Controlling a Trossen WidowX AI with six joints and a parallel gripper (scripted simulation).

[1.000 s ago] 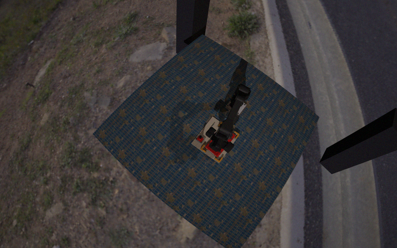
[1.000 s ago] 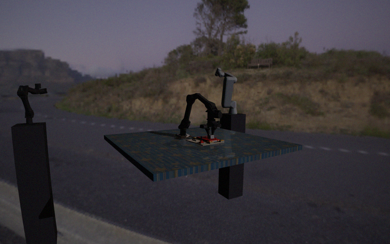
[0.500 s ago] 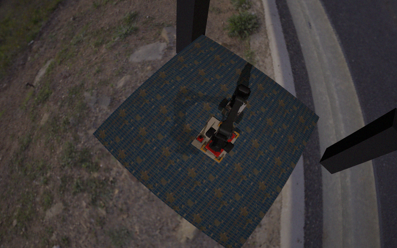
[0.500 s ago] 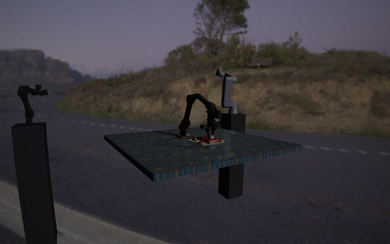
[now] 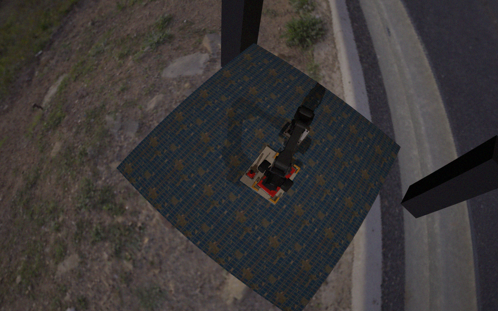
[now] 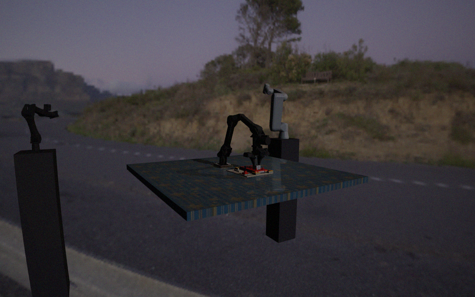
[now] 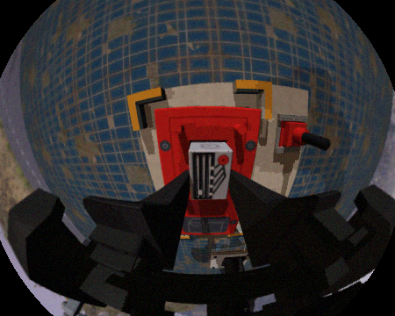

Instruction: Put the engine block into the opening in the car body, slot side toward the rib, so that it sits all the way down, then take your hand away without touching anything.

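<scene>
Right now my gripper tip is 3 cm past the beige base plate, 3 cm above it and 2 cm to the left of it. From my gripper tip the other things lie so: engine block: 1 cm below.
</scene>
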